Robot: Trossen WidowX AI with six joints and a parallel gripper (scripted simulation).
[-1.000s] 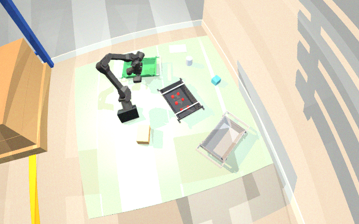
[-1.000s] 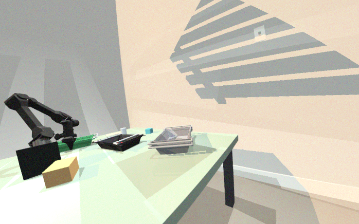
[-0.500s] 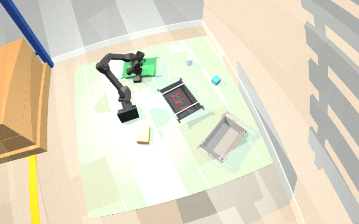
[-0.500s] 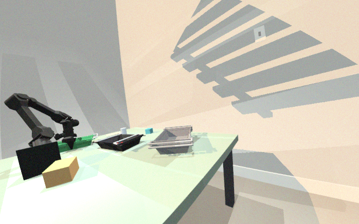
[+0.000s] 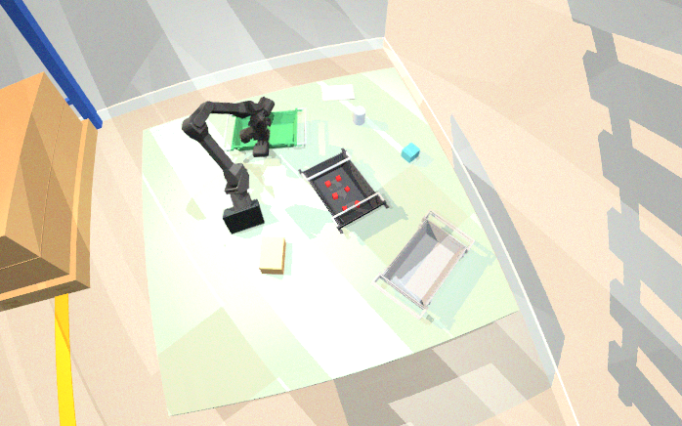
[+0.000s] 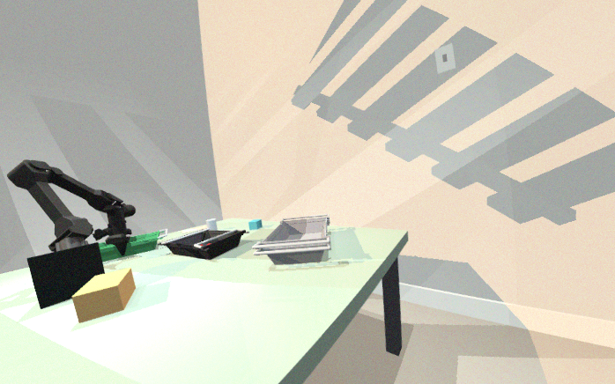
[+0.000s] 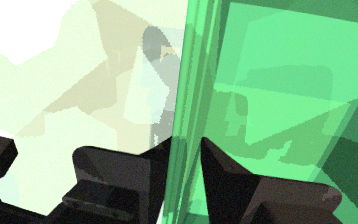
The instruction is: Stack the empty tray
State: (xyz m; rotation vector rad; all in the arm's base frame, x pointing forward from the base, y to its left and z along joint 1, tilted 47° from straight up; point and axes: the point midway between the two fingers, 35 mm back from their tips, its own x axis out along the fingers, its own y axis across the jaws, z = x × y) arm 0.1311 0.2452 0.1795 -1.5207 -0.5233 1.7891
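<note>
Right now my gripper tip is 2 cm short of the green tray, 8 cm to the right of it and 3 cm below it. Round my gripper tip: grey cylinder: 43 cm ahead, 3 cm to the left, 2 cm above; tan block: 8 cm behind, 48 cm to the right, 2 cm above; teal cube: 56 cm ahead, 22 cm to the right, 1 cm above.
</note>
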